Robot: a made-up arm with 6 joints. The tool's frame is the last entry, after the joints.
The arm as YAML. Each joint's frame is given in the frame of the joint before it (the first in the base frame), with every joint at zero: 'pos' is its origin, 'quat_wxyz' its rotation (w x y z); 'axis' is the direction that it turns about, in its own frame. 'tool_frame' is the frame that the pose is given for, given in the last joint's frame.
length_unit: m
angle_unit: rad
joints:
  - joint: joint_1
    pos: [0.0, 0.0, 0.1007]
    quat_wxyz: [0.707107, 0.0, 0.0, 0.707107]
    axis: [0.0, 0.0, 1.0]
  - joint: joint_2
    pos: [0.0, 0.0, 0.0]
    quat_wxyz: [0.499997, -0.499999, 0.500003, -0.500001]
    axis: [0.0, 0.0, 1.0]
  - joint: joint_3
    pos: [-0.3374, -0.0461, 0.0]
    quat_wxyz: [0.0, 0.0, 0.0, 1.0]
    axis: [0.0, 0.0, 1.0]
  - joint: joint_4
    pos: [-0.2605, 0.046, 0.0]
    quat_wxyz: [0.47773, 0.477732, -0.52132, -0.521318]
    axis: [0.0, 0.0, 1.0]
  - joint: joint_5
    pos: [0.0, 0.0, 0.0]
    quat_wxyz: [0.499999, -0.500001, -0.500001, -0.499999]
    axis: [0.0, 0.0, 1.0]
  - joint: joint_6
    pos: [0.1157, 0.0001, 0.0]
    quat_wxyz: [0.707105, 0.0, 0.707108, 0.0]
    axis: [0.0, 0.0, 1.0]
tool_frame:
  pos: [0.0, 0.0, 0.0]
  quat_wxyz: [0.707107, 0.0, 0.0, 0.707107]
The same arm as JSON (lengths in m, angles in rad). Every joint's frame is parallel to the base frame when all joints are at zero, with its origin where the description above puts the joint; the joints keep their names.
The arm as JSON. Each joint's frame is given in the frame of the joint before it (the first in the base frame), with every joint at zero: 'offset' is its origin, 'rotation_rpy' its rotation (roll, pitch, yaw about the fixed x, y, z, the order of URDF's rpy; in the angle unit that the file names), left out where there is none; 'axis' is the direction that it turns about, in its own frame. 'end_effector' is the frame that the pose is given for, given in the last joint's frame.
{"length_unit": "m", "angle_unit": "rad", "chain": [
  {"id": "joint_1", "offset": [0.0, 0.0, 0.1007], "axis": [0.0, 0.0, 1.0]},
  {"id": "joint_2", "offset": [0.0, 0.0, 0.0], "axis": [0.0, 1.0, 0.0]},
  {"id": "joint_3", "offset": [-0.3374, 0.0, 0.0461], "axis": [0.0, 1.0, 0.0]},
  {"id": "joint_4", "offset": [0.2605, 0.0, 0.046], "axis": [0.9962, 0.0, 0.0871]},
  {"id": "joint_5", "offset": [0.0, 0.0, 0.0], "axis": [0.0, 1.0, 0.0]},
  {"id": "joint_6", "offset": [0.1153, 0.0, 0.01], "axis": [0.9962, 0.0, 0.0871]}
], "end_effector": {"offset": [0.0, 0.0, 0.0], "rotation_rpy": [0.0, 1.4836, -0.0001]}}

